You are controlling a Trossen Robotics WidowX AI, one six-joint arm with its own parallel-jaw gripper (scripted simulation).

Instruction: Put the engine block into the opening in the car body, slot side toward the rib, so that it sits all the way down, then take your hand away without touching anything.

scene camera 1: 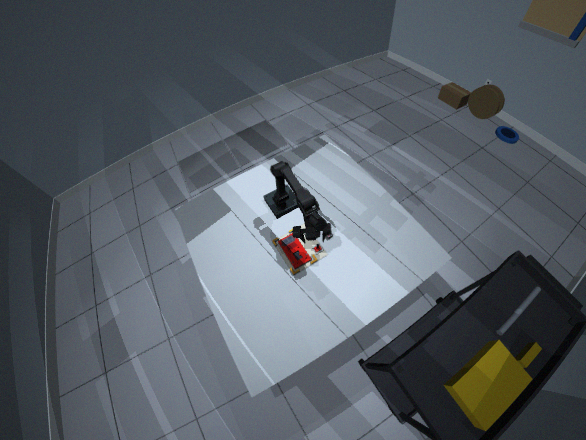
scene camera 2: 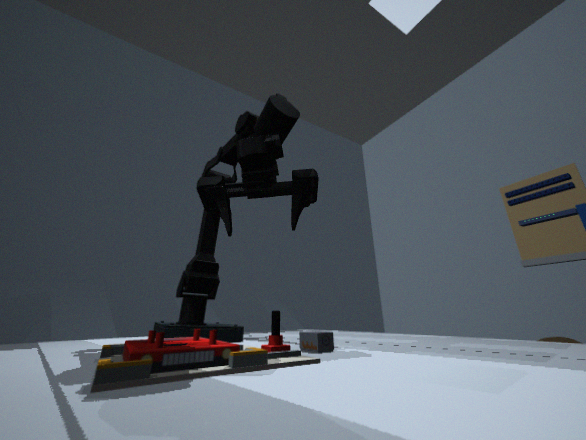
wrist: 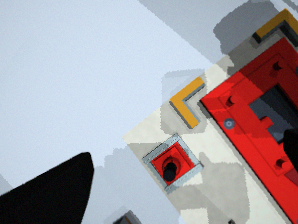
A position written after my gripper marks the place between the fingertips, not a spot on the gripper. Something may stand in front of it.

My gripper [scene camera 2: 261,231] is open and holds nothing. Also in view: an engine block [scene camera 2: 318,342].
My gripper shows as well in the wrist view [wrist: 186,150].
